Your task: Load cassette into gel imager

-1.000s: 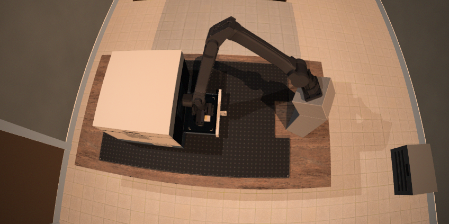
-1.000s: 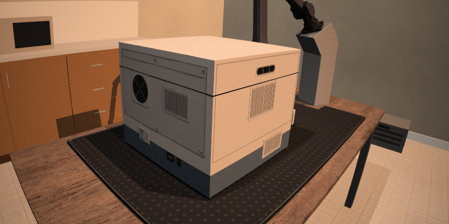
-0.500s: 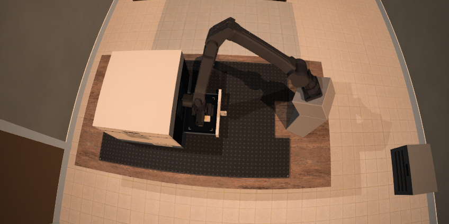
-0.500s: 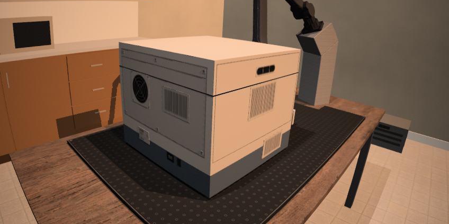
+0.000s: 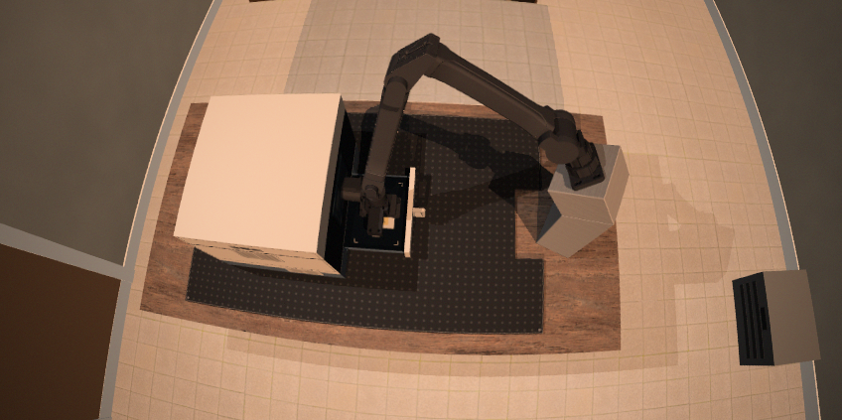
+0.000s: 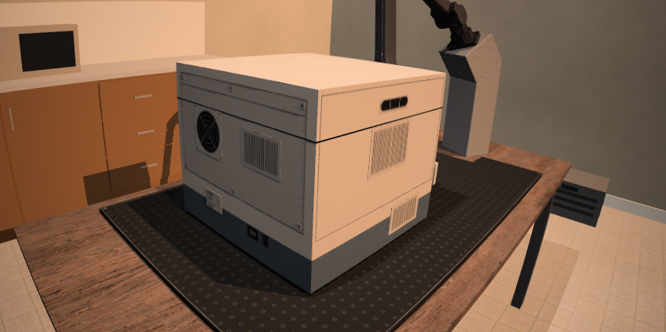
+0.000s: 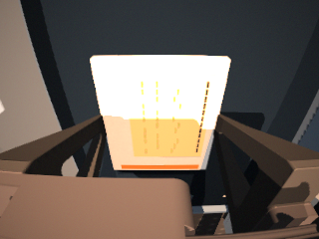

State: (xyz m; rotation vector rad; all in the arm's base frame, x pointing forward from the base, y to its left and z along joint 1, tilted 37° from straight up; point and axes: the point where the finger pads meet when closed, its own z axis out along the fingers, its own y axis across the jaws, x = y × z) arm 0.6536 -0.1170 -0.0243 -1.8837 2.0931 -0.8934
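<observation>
The finished cassette lies 10 mm to the right of my hand and 10 mm below it.
</observation>
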